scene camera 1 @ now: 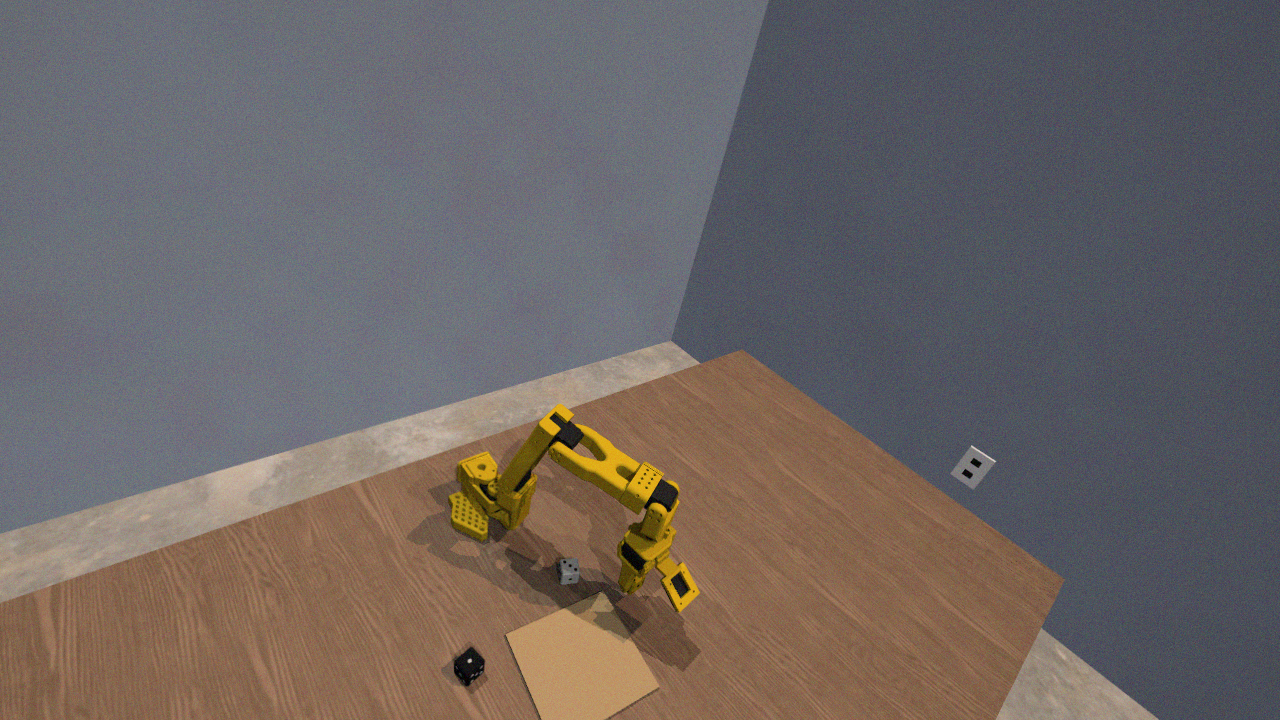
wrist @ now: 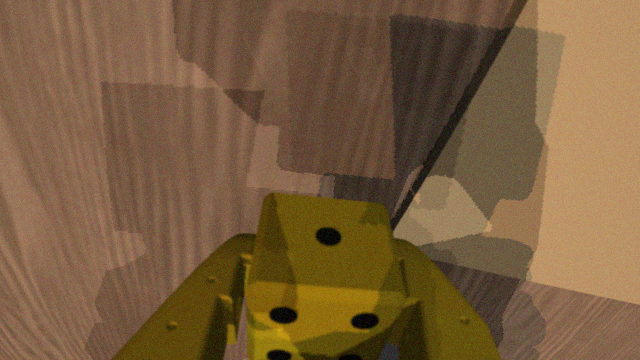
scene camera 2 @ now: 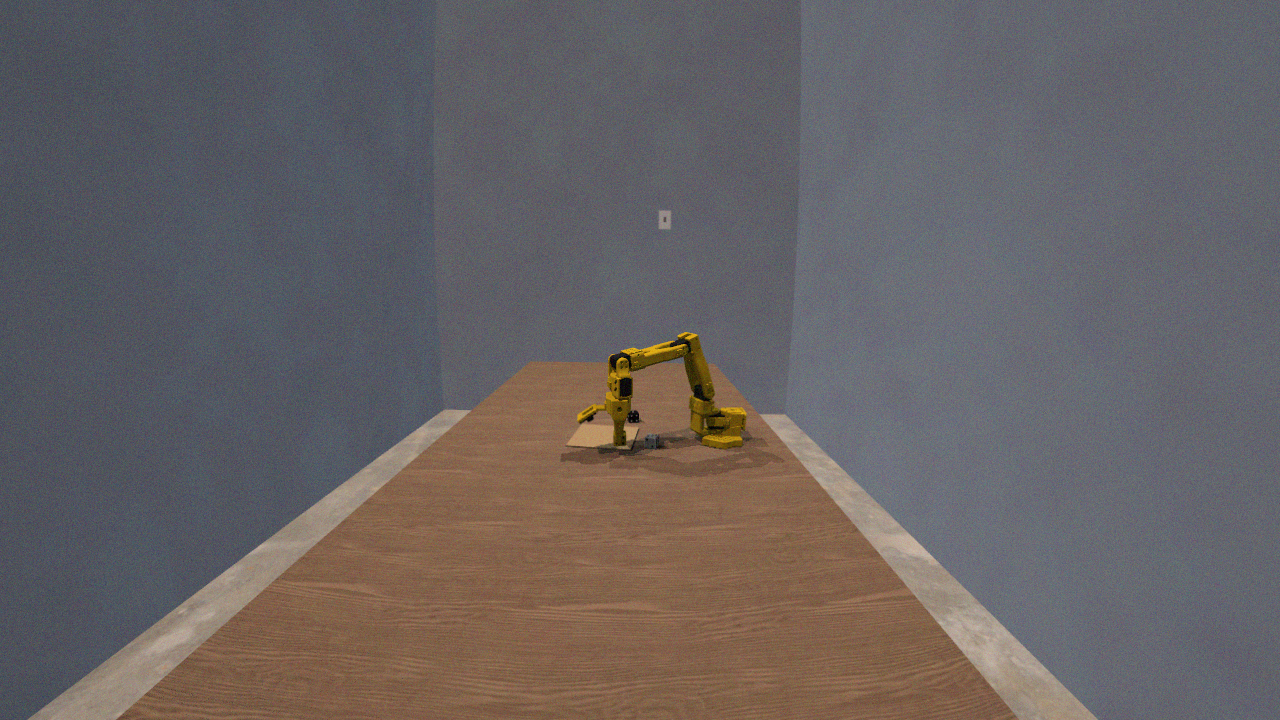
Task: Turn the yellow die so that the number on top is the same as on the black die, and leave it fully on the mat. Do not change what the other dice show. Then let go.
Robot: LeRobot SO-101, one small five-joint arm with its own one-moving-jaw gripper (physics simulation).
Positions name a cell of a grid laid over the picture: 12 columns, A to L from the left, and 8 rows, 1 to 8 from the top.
I see a tan mat (scene camera 2: F5) and a yellow die (wrist: G7).
The tan mat shows as well in the wrist view (wrist: J5).
